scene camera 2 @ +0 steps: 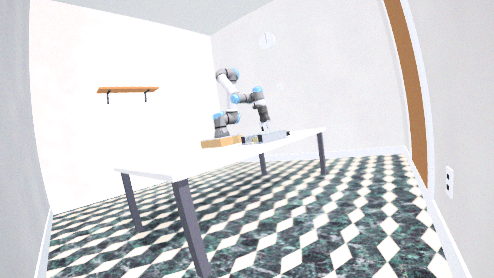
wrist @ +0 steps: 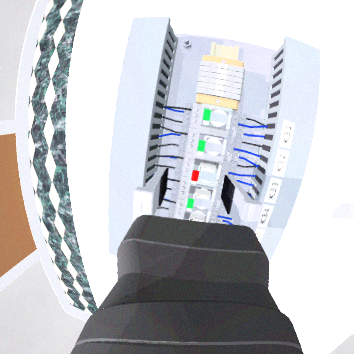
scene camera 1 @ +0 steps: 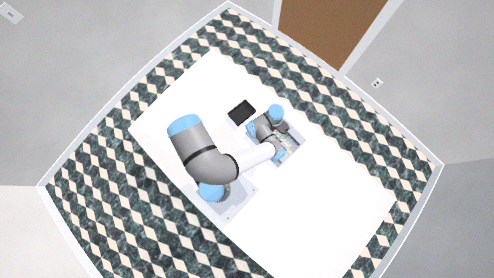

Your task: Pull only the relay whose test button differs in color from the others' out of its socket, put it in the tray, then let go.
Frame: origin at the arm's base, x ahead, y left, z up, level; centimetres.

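Seen in the pictures: gripper, fingertip midpoint: (scene camera 2: 265, 130) (wrist: 194, 182) (scene camera 1: 276, 130); arm's base, link origin: (scene camera 2: 222, 136).
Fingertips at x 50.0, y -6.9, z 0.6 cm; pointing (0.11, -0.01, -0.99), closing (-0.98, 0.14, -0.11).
Offsets run from my fingertips to a thing's middle. "*": to the spot under its first point.
The relay with the red test button {dx -0.7, dy -0.2, dz -3.3 cm} (wrist: 207, 173) sits in its socket in the row. Two relays with green buttons, one {dx -1.8, dy -5.9, dz -3.3 cm} (wrist: 218, 118) and another {dx -1.3, dy -3.0, dz -3.3 cm} (wrist: 213, 146), sit above it in the wrist view. Another green-button relay {dx -0.2, dy +2.7, dz -3.3 cm} (wrist: 202, 193) is below it, near the gripper body. My gripper (wrist: 194, 182) (scene camera 2: 265, 127) is open and empty. Its fingers stand on either side of the row, about level with the space between the red-button relay and the green-button one below. Their exact height is unclear. The black tray {* dx -1.5, dy +26.4, dz -7.8 cm} (scene camera 1: 241, 113) lies on the table beside the panel.
Grey slotted wire ducts, one on the left (wrist: 137, 125) and one on the right (wrist: 302, 100), flank the row. Blue and black wires run from the ducts to the sockets. A terminal block {dx -2.6, dy -9.7, dz -3.4 cm} (wrist: 220, 80) stands at the row's upper end. The gripper body hides the lower end.
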